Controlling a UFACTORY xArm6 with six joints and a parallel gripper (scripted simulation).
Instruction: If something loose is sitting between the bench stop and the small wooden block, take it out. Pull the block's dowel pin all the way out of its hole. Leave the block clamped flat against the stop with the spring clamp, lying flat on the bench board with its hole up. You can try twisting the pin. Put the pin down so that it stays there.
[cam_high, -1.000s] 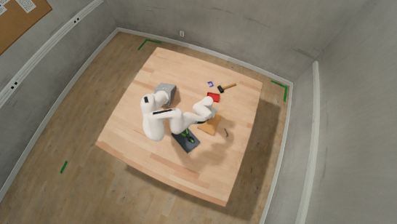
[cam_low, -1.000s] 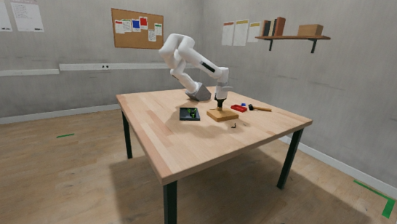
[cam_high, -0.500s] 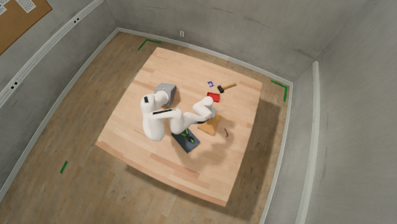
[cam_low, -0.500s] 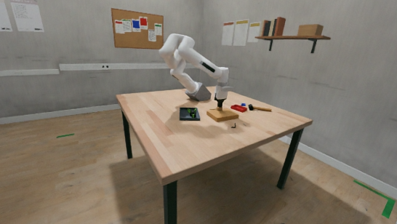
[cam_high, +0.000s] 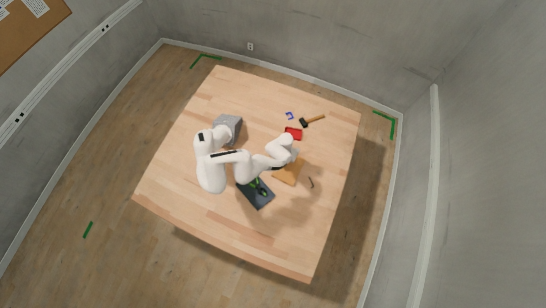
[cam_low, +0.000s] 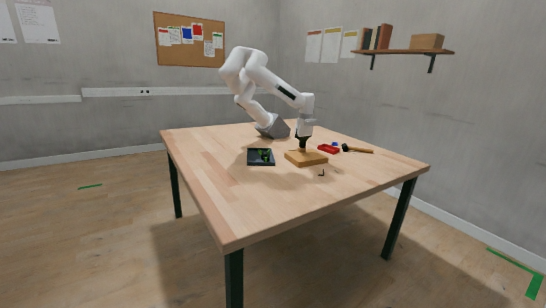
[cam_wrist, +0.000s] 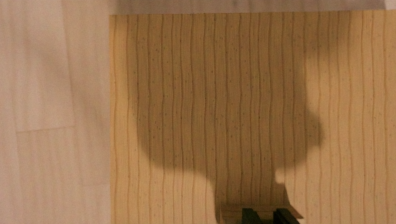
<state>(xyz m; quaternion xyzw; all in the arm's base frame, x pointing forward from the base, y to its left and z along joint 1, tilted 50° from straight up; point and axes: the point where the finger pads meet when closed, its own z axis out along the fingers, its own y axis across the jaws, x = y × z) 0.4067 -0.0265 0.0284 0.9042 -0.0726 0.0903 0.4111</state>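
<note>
The dowel pin is 20 mm below my hand. From my hand the other things lie so: thin wooden stick: 90 mm behind, 70 mm below, 30 mm to the left; red tray: 230 mm to the left, 70 mm below, 20 mm ahead; wooden block: 30 mm below.
</note>
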